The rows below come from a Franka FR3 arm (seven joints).
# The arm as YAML. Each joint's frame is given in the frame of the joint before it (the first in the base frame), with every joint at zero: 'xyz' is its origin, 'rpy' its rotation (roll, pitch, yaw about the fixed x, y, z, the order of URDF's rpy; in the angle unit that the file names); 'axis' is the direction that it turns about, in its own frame. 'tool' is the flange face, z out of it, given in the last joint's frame.
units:
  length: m
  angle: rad
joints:
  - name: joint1
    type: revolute
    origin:
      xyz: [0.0, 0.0, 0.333]
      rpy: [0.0, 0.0, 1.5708]
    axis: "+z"
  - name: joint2
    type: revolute
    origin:
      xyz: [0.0, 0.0, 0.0]
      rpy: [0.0, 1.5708, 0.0]
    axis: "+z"
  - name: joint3
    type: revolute
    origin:
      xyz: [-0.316, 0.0, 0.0]
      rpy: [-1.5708, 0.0, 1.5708]
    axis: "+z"
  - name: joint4
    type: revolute
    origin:
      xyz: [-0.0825, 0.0, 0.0]
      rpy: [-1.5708, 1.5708, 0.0]
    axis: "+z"
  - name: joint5
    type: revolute
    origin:
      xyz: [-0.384, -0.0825, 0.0]
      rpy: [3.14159, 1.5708, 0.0]
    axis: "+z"
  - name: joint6
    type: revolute
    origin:
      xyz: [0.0, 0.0, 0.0]
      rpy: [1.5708, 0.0, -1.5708]
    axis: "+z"
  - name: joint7
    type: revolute
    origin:
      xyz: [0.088, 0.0, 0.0]
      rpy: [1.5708, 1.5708, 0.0]
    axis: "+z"
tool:
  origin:
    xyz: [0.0, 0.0, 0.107]
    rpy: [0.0, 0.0, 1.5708]
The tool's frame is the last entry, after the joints.
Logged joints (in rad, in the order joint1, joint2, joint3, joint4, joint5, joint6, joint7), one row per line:
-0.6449, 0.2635, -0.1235, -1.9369, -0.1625, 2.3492, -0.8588
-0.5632, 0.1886, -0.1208, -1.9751, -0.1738, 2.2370, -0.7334
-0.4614, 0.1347, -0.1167, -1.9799, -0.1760, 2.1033, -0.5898
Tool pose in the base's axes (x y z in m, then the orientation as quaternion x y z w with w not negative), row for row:
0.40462, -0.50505, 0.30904, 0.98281, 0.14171, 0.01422, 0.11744
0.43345, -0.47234, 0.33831, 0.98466, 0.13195, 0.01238, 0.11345
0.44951, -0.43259, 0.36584, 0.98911, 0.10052, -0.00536, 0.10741
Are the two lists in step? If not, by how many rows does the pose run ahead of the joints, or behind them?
The pose runs 2 rows behind the joints: the pose in row i belongs to the joints in row i - 2.
